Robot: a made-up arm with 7 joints.
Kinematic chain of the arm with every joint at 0, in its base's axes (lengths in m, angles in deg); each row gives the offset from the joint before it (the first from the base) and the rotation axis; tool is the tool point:
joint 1: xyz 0 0 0 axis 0 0.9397 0.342
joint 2: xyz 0 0 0 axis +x
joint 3: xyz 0 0 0 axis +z
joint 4: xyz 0.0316 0 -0.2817 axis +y
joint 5: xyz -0.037 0 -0.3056 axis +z
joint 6: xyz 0 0 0 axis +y
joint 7: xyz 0 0 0 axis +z
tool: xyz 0 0 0
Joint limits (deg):
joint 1: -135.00..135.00
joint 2: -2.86..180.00
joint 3: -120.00..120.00
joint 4: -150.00..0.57
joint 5: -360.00..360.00
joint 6: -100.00..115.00
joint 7: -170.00..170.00
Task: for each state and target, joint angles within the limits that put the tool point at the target. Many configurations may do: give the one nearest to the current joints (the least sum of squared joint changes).
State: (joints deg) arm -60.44 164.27 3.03 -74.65 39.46 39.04 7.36
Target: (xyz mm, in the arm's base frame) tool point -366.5 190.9 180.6
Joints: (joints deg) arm -129.09 176.17 -22.97 -93.98 39.46 39.04 7.36
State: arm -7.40 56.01 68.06 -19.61 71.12 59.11 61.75
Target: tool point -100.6 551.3 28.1
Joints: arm 18.83 65.35 100.19 -50.11 71.12 59.11 61.75
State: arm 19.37 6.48 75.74 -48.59 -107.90 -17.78 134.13
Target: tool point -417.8 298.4 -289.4
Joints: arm 49.71 26.80 82.44 -22.58 -107.90 -17.78 134.13
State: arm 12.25 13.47 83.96 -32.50 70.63 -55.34 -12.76
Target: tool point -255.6 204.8 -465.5
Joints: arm 26.89 0.55 89.61 -44.77 70.63 -55.34 -12.76
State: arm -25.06 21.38 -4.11 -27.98 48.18 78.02 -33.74
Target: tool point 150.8 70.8 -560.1
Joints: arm 0.45 9.53 -8.47 -30.90 48.18 78.02 -33.74
